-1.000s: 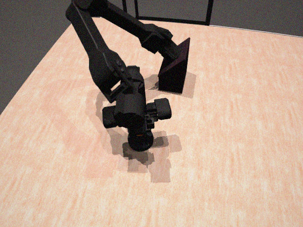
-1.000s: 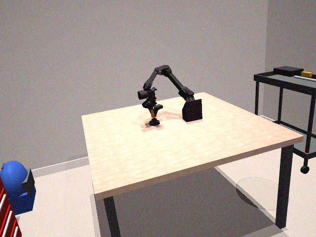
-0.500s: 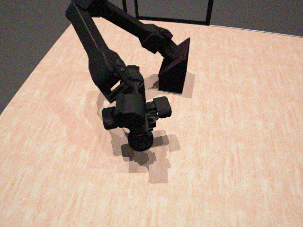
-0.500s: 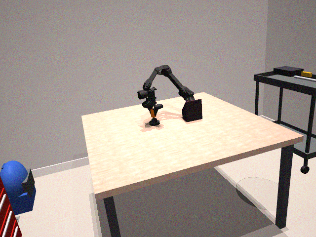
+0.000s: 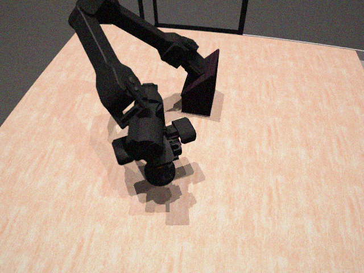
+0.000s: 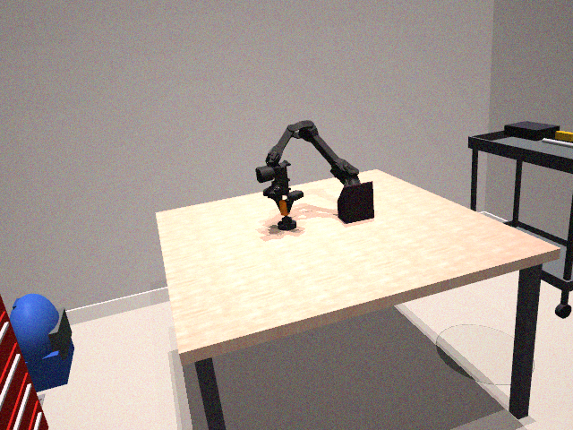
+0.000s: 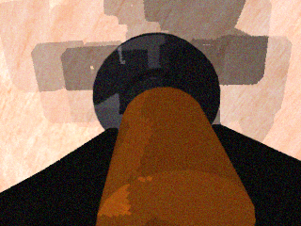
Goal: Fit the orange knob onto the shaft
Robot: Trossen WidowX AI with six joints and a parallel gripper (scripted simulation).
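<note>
The orange knob is 20 mm above my gripper tip. Also, from my gripper tip: round pedestal: 40 mm below.
</note>
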